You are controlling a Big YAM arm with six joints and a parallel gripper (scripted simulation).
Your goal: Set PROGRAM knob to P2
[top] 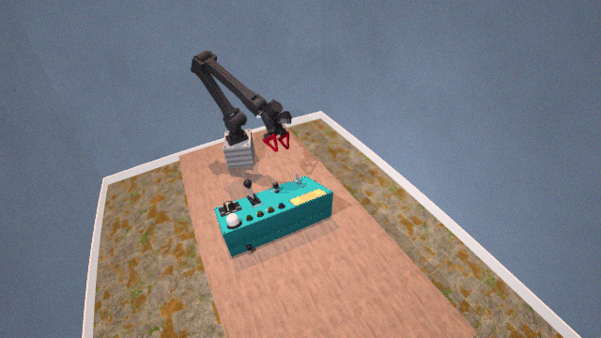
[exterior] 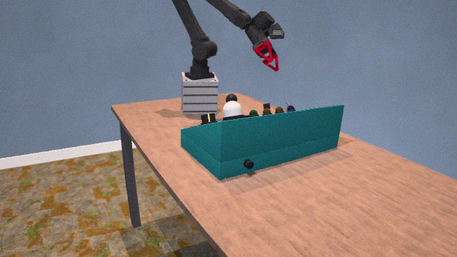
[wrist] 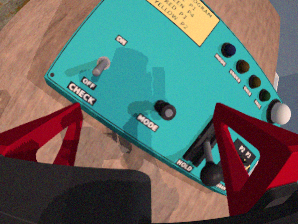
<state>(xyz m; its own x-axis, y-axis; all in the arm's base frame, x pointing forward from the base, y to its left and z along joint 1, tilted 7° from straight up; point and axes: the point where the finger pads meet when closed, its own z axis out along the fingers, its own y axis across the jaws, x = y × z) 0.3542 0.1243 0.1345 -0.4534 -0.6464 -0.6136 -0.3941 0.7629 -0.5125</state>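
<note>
Now: hand 4 cm short of the black-ball lever, 20 cm to the left of it and 14 cm above it. Round my hand: teal console (10 cm ahead, 14 cm to the right, 18 cm below); then mode knob (7 cm ahead, 8 cm to the right, 15 cm below); then toggle (7 cm ahead, 4 cm to the left, 16 cm below).
</note>
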